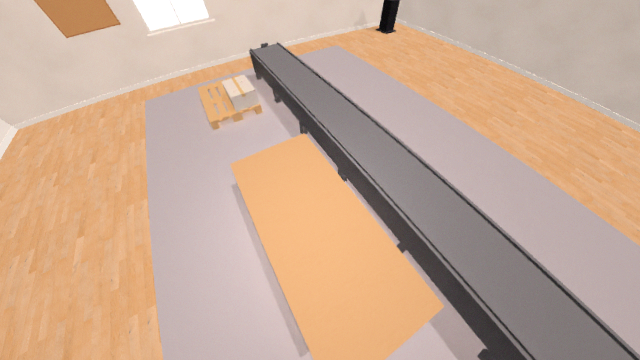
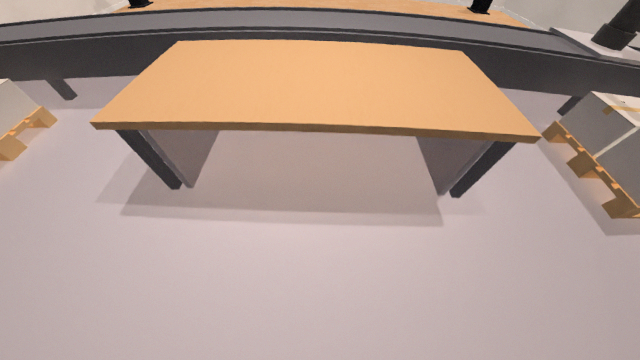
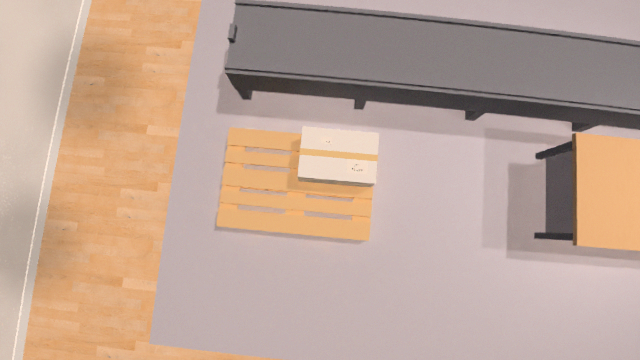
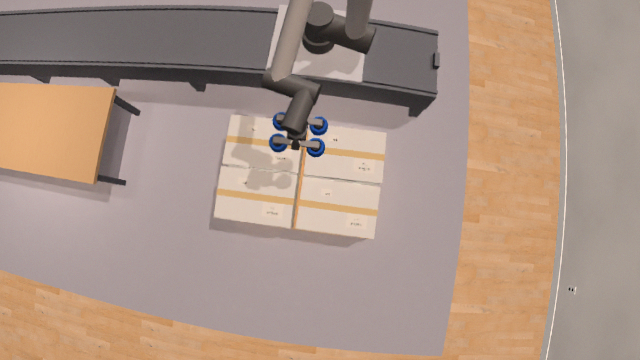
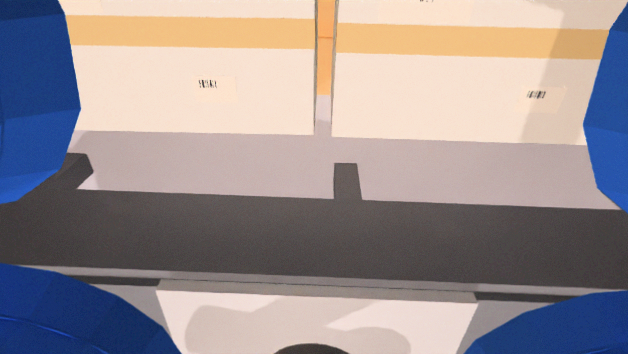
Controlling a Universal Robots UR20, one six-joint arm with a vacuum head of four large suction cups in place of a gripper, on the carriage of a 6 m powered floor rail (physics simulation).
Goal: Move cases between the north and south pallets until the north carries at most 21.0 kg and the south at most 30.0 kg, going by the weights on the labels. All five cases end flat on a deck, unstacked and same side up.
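Places are measured from the arm's base along level axes (x ahead, y left, z up), in metres.
Pixels of known places: hand, tool point: point(image 5: 322, 250); arm's base, link origin: point(image 2: 605, 44) point(image 4: 318, 40).
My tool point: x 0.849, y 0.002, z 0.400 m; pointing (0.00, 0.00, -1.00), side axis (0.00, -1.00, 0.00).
Ahead of a thing's pixels: the offset from my tool point to its top centre. Level surfaces: height alone.
My gripper point(image 4: 298, 135), a head with four blue suction cups, is open and holds no case. It hangs over the two rail-side cases on the south pallet point(image 4: 300, 190) point(image 2: 582, 165). These are the rail-side left case {dx -0.047, dy -0.304, dz -0.547 m} point(image 4: 240, 155) point(image 5: 425, 110) and the rail-side right case {dx -0.046, dy +0.301, dz -0.539 m} point(image 4: 345, 167) point(image 5: 250, 100). The outer left case {dx +0.352, dy -0.302, dz -0.532 m} point(image 4: 235, 205) and outer right case {dx +0.349, dy +0.300, dz -0.575 m} point(image 4: 340, 220) lie beside them. All four are flat and unstacked. One white taped case point(image 3: 325, 167) point(image 1: 245, 102) point(image 2: 10, 102) lies on the north pallet point(image 3: 295, 227) point(image 1: 225, 116). The weights are unreadable here.
The dark floor rail point(image 1: 400, 165) point(image 3: 425, 55) point(image 4: 150, 40) runs alongside both pallets. My arm's white carriage plate point(image 4: 345, 70) point(image 5: 240, 300) is at its south end. A wooden table {dz -0.440 m} point(image 1: 330, 240) point(image 2: 320, 85) point(image 4: 50, 130) stands between the pallets.
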